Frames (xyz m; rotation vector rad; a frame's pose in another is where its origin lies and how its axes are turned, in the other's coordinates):
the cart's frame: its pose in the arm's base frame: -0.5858 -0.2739 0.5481 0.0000 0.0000 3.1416
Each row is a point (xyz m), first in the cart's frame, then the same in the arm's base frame.
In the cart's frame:
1: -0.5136 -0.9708 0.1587
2: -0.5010 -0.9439 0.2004
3: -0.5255 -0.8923 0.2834
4: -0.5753 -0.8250 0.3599
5: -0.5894 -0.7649 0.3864
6: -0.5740 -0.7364 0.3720
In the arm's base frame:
1: -0.0722 0.6969 0.7068
2: -0.0848 0.6700 0.7485
3: -0.0603 0.6184 0.8315
4: -0.0105 0.5511 0.9080
5: 0.0036 0.4910 0.9345
6: -0.0118 0.4625 0.9201

